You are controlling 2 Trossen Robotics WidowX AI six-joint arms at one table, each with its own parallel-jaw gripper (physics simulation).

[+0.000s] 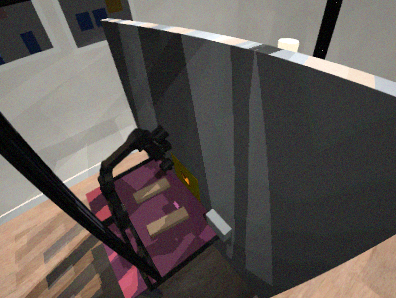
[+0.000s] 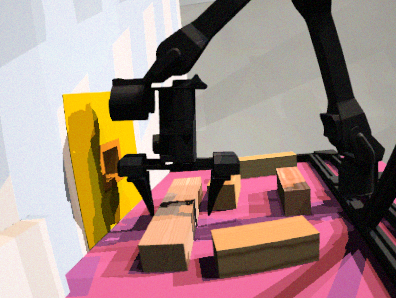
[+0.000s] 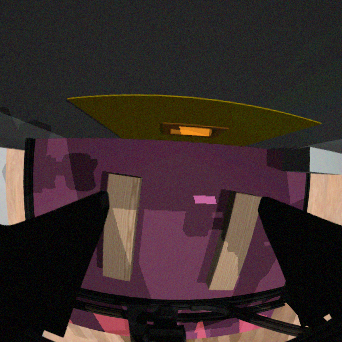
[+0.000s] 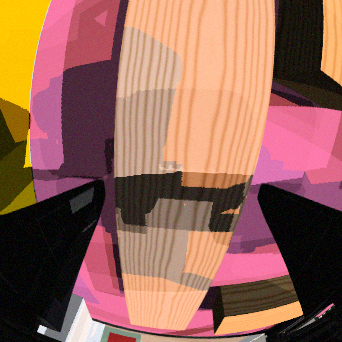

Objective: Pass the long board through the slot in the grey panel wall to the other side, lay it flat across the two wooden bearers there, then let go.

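Places are measured from the left arm's base along level axes (x left, y ahead, z down), in centimetres.
Pixels of known places: left gripper, fingertip midpoint: [image 3: 187, 202]; right gripper, fingertip midpoint: [image 4: 185, 190]; left arm's base at its link origin: [image 1: 124, 224] [image 3: 164, 313]; right arm's base at its link origin: [image 2: 359, 191].
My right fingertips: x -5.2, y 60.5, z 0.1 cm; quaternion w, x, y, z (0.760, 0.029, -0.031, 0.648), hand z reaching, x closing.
For each thing: its top centre in the pictures, then the offset to it from my right fingertips. "spot": a spot on its surface instead.
- long board at its top centre: [image 4: 181, 192] [image 2: 177, 202] dx +0.9, dy -0.4, dz -2.1 cm
- yellow plate at a spot on its surface: [image 3: 125, 112] spot: dx +11.7, dy -17.4, dz -16.5 cm
- orange-edged slot at a spot on its surface: [image 3: 195, 131] spot: dx +2.1, dy -16.9, dz -6.4 cm
- back edge at a spot on its surface: [image 2: 267, 164] spot: dx +29.5, dy +15.0, dz -0.9 cm
- pale grey block at a spot on its surface: [image 1: 218, 225] spot: dx -30.8, dy -21.2, dz -8.1 cm
The long board [image 2: 167, 226] [image 4: 215, 125] lies flat on the pink table, beside and roughly along the panel wall. My right gripper [image 2: 181, 215] [image 4: 185, 190] is open above the board's middle, with a fingertip out to each side of it and nothing held. The grey panel wall [image 1: 215, 100] carries a yellow plate [image 2: 126, 135] [image 3: 125, 112] around an orange-edged slot [image 2: 111, 161] [image 3: 195, 131]. On the other side, two wooden bearers [image 1: 151, 191] [image 1: 167, 223] [image 3: 122, 225] [image 3: 235, 245] lie apart. My left gripper [image 1: 167, 148] [image 3: 187, 202] is open and empty, above that side near the wall.
Shorter blocks lie near the board: one in front [image 2: 265, 247], one just beyond the right finger [image 2: 225, 194], one farther right [image 2: 294, 190], one at the back edge [image 2: 267, 164]. A pale grey block [image 1: 218, 225] sits at the wall's foot.
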